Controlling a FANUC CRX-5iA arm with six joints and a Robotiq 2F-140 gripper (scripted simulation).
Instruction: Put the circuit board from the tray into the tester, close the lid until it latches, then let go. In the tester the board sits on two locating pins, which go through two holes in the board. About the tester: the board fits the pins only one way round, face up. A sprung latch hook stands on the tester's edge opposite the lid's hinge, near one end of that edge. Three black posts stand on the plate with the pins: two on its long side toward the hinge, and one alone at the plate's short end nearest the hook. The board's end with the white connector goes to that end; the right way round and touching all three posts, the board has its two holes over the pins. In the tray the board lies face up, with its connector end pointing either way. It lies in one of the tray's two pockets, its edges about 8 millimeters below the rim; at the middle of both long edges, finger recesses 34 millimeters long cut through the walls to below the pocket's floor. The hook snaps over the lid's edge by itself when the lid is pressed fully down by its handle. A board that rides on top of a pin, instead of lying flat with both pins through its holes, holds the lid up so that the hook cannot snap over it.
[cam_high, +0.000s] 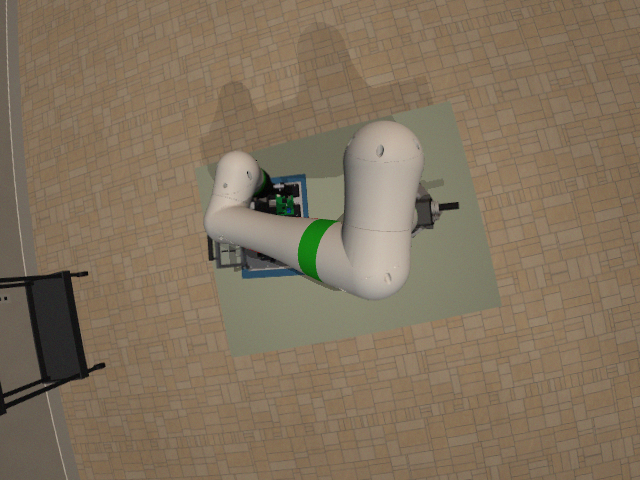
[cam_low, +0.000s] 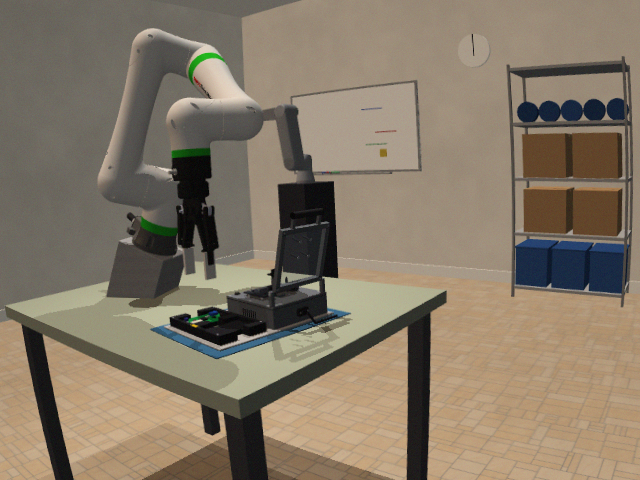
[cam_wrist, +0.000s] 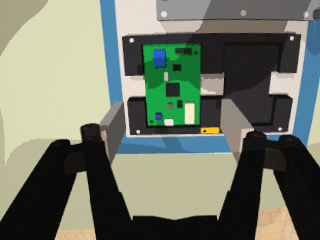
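Right now the green circuit board is 130 mm below my hand. The rest, counted from my hand: lid 180 mm ahead, 170 mm to the left, 30 mm above.
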